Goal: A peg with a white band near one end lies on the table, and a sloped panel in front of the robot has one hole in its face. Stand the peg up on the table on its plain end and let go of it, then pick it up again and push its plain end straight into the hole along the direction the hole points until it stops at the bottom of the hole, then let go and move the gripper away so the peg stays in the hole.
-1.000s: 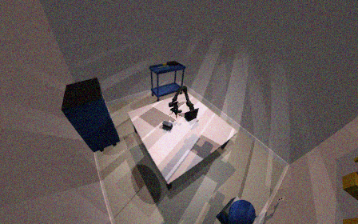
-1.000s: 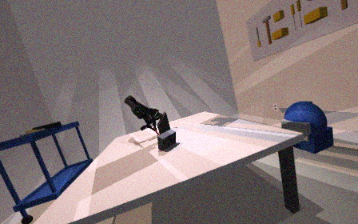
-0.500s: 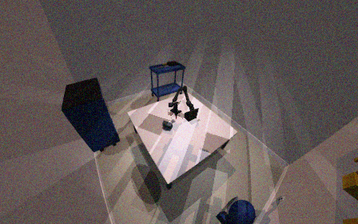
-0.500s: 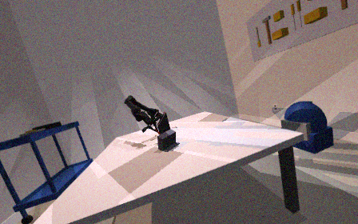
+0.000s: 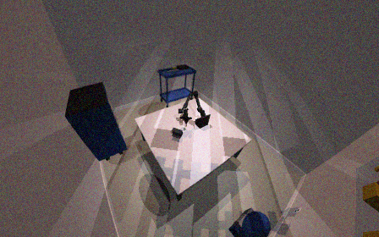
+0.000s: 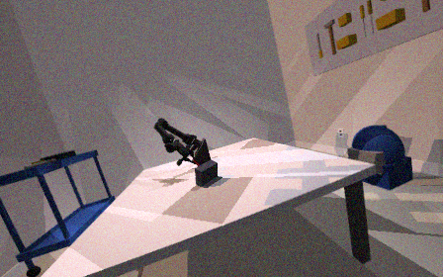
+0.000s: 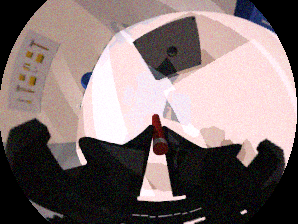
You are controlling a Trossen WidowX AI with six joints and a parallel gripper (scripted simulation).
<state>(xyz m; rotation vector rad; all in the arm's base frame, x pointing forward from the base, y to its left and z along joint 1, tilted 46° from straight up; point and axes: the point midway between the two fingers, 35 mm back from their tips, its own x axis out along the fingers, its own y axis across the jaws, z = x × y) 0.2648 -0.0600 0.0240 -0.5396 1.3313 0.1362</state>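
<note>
Right now my gripper tip is 17 cm short of the sloped panel, 6 cm to the right of it and 3 cm above it. Round my gripper tip: red peg 1 cm to the right, 1 cm above.
</note>
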